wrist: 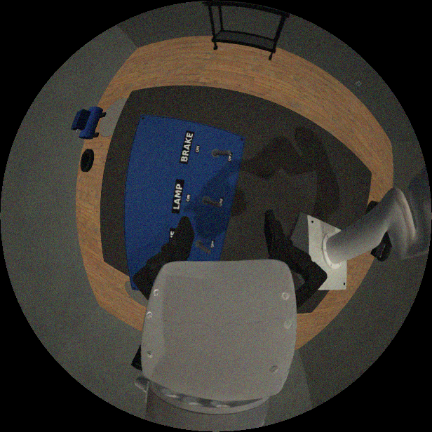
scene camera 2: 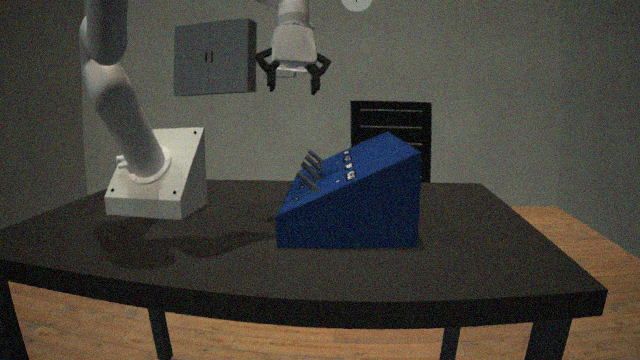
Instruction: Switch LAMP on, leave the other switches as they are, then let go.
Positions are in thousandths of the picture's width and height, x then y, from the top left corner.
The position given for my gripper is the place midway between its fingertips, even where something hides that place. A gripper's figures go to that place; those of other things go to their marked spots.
My gripper (wrist: 524, 515) is 16 cm from the lens. A blue sloped switch panel (wrist: 399, 390): 33 cm from the lens.
